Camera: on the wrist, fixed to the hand. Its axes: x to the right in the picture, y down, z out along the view.
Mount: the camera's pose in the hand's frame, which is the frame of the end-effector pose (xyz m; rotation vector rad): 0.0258 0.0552 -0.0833 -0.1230 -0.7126 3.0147
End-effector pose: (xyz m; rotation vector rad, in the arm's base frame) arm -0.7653 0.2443 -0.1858 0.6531 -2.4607 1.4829
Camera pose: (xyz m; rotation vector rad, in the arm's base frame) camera -0.8186 0.3324 -0.1796 1.5620 0.6181 -0.0485
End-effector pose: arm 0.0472 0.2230 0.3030 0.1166 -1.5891 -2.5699
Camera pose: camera 0.0355 0.1212 0.3151 -1.5696 -0.0625 0.0223
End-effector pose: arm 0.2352 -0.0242 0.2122 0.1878 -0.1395 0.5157
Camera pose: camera 0.2368 0.0529 0.1436 0.1221 0.8821 -2.5040
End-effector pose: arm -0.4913 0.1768 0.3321 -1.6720 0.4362 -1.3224
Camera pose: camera -0.5426 0.0930 0.3004 0.0389 1.3747 1.4310
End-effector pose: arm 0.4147 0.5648 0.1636 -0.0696 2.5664 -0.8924
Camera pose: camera 0.3624 0.6524 0.1795 1.9473 0.0188 0.5738
